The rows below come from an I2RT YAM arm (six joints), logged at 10 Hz.
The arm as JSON. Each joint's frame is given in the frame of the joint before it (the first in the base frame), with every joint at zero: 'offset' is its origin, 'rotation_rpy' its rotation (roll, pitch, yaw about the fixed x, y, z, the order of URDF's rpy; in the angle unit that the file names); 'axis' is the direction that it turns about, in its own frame. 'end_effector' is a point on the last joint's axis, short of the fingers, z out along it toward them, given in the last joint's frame.
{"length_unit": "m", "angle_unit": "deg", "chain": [
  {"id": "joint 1", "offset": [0.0, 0.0, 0.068], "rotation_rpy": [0.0, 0.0, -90.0], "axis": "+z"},
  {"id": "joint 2", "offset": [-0.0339, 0.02, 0.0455], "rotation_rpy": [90.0, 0.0, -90.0], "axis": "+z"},
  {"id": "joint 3", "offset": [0.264, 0.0, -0.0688], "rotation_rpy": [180.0, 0.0, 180.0], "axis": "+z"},
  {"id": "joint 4", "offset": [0.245, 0.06, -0.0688], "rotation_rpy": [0.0, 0.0, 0.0], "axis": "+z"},
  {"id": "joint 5", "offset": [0.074, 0.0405, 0.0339], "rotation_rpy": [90.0, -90.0, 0.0], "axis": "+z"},
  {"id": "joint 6", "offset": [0.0, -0.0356, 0.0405], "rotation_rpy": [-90.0, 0.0, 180.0], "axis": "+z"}
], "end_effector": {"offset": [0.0, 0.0, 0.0], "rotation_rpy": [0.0, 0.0, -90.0]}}
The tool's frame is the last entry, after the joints.
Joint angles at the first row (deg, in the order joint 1, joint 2, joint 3, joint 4, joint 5, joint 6):
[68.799 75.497 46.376 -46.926 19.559 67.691]
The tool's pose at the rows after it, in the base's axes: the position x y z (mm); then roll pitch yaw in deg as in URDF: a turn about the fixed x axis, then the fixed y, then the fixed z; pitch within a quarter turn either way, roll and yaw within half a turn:
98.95 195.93 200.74 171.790 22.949 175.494
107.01 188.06 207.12 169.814 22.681 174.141
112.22 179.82 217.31 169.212 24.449 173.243
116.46 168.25 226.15 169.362 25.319 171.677
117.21 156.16 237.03 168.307 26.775 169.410
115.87 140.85 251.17 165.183 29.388 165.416
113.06 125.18 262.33 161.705 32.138 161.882
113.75 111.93 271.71 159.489 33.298 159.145
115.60 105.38 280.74 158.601 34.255 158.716
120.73 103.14 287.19 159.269 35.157 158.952
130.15 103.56 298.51 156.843 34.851 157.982
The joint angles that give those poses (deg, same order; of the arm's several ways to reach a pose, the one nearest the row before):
[66.150 73.485 45.422 -45.865 18.471 66.357]
[63.101 71.379 45.258 -45.523 16.902 64.162]
[60.972 69.094 45.867 -46.671 17.776 62.210]
[58.435 66.722 46.358 -48.949 18.261 61.001]
[56.534 63.499 46.754 -50.974 19.127 60.531]
[54.495 58.752 46.933 -52.322 20.598 60.396]
[52.410 53.779 46.518 -52.731 21.811 59.304]
[49.192 50.656 46.965 -53.493 21.331 57.505]
[46.938 49.503 48.268 -54.045 20.567 55.065]
[44.986 50.155 49.823 -54.328 20.385 52.845]
[42.218 51.576 52.424 -53.178 17.592 50.835]

